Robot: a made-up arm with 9 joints.
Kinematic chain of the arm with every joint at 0, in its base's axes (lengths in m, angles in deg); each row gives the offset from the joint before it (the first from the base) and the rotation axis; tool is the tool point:
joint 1: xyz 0 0 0.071 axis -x
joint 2: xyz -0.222 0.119 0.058 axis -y
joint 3: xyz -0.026 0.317 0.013 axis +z
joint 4: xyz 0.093 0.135 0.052 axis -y
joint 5: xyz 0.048 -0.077 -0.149 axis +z
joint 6: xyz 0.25 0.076 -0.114 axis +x
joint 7: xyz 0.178 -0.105 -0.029 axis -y
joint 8: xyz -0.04 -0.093 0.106 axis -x
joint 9: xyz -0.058 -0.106 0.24 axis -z
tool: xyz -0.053 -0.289 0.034
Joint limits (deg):
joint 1: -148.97..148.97
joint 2: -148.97..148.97
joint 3: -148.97..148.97
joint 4: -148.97..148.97
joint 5: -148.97..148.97
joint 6: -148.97..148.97
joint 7: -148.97..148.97
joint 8: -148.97..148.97
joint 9: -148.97..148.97
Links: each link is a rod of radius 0.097 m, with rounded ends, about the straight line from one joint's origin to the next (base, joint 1, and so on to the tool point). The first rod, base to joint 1, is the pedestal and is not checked.
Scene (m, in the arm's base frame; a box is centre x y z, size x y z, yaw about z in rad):
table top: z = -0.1
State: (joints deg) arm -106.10 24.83 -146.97 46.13 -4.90 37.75 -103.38 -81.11 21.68
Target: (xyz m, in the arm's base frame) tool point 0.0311 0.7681 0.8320
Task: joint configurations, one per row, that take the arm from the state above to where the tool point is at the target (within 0.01 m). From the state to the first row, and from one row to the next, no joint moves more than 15 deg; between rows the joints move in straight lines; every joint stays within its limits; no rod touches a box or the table.
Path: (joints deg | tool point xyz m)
1: -104.19 36.34 -147.47 37.93 -10.76 42.78 -105.72 -73.41 21.28 | -0.8046 0.3664 0.7204
2: -102.28 47.84 -147.97 29.73 -16.62 47.81 -108.06 -65.70 20.88 | -0.5882 0.5966 0.7817
3: -100.37 59.35 -148.47 21.53 -22.48 52.85 -110.40 -58.00 20.48 | -0.2948 0.7387 0.8169
4: -98.45 70.85 -148.97 13.32 -28.34 57.88 -112.74 -50.30 20.08 | 0.0311 0.7681 0.8320

